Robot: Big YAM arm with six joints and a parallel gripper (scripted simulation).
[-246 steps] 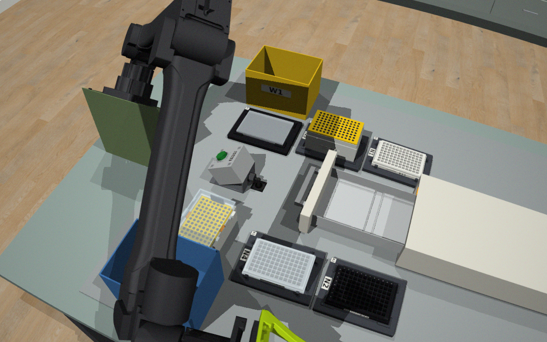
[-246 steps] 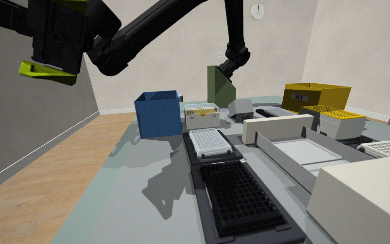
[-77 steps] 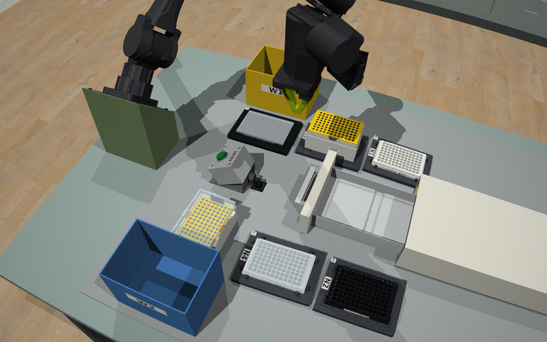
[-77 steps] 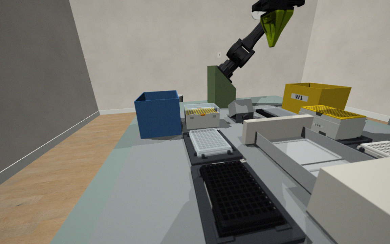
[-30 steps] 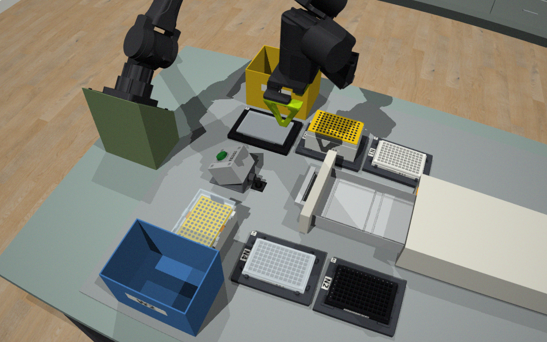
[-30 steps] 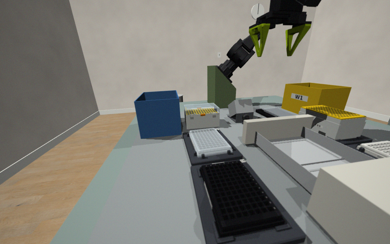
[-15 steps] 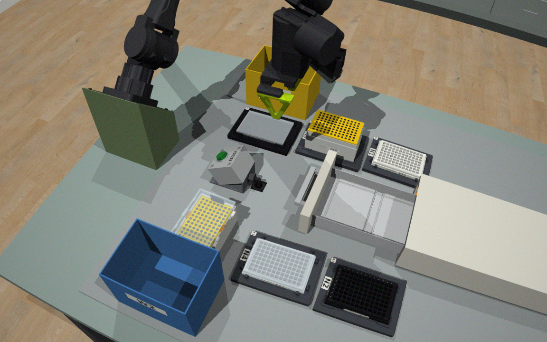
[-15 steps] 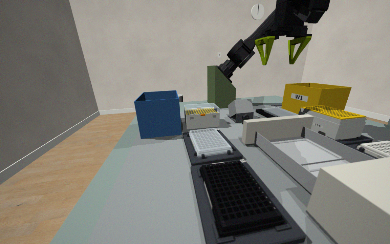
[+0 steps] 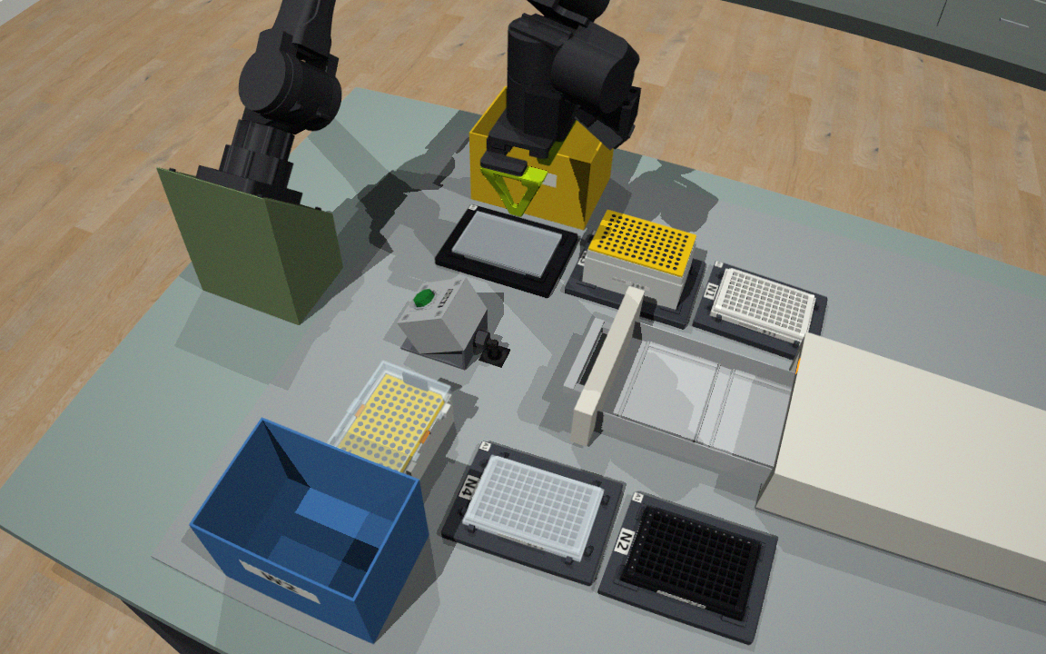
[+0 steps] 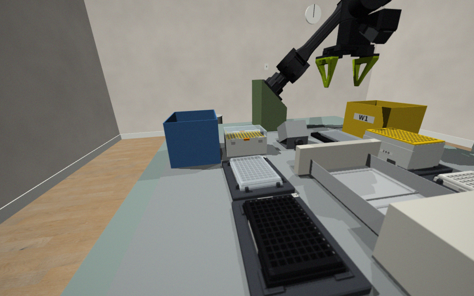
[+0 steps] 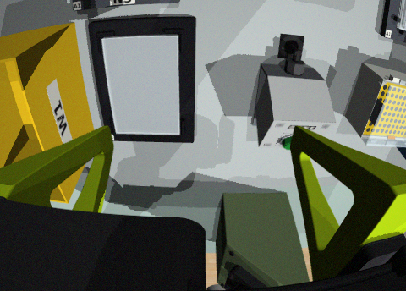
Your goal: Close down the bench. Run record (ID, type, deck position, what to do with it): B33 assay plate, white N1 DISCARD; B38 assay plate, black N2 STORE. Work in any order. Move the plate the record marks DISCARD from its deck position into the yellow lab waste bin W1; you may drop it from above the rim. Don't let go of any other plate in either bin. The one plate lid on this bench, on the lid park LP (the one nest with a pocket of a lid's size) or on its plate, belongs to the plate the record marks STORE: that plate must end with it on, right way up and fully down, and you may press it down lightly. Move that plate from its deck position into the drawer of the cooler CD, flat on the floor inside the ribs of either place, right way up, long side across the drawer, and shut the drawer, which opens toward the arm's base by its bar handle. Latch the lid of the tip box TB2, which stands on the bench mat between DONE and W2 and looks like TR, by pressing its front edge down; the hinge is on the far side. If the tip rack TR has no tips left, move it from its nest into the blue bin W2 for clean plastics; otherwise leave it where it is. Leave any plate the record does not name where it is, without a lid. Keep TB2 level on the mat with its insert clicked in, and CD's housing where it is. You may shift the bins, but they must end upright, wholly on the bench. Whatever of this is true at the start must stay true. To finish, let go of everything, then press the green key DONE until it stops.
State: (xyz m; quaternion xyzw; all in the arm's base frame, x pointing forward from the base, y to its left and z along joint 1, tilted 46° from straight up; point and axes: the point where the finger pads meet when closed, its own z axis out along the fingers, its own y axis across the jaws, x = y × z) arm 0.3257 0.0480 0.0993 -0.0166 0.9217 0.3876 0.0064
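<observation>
My hand is 60 mm past the plate lid, 70 mm to the right of it and 170 mm above it. Round my hand: black lid park (60 mm behind, 70 mm to the left, 190 mm below); green DONE key (90 mm behind, 110 mm to the right, 120 mm below); tip rack TR (120 mm ahead, 80 mm to the left, 140 mm below).
</observation>
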